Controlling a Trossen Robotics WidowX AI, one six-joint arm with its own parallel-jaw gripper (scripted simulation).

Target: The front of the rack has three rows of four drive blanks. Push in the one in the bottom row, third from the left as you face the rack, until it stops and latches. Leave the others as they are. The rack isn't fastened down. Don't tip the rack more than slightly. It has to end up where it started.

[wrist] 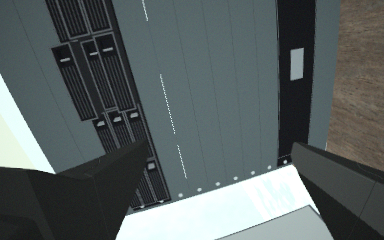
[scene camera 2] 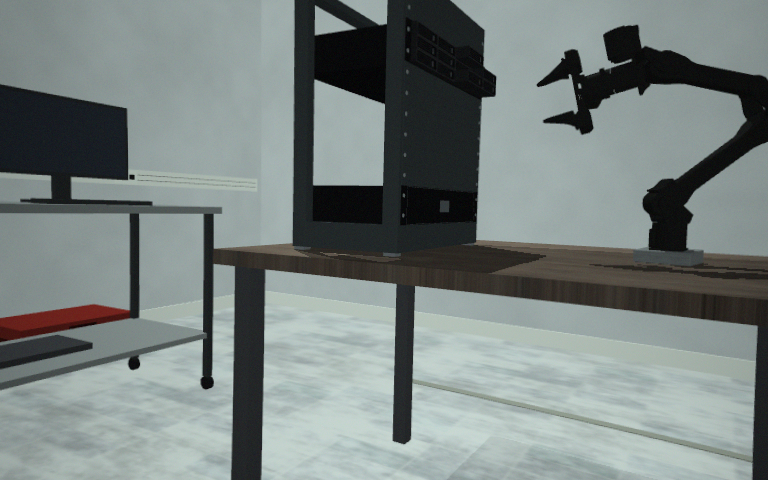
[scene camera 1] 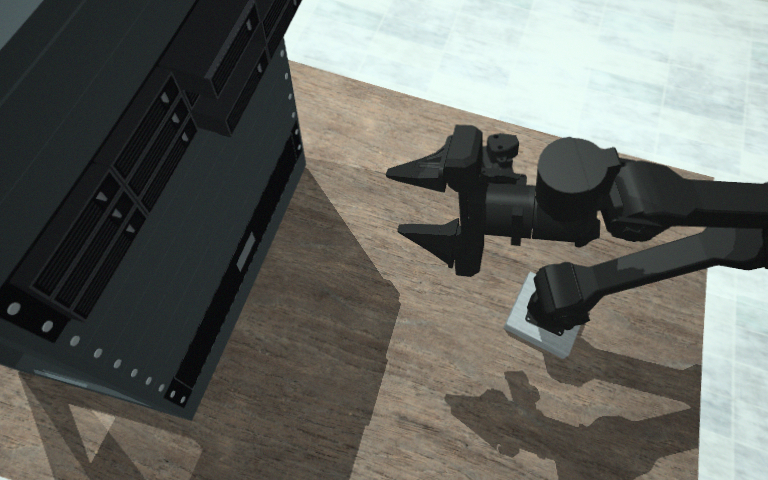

Labels:
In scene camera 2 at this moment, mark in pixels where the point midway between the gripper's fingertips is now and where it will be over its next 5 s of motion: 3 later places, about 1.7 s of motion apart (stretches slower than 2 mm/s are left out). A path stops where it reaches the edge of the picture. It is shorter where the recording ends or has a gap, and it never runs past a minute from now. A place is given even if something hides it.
My gripper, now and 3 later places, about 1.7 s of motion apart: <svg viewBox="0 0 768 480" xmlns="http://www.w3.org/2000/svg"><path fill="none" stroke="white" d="M540 103L540 71L485 77L472 79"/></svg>

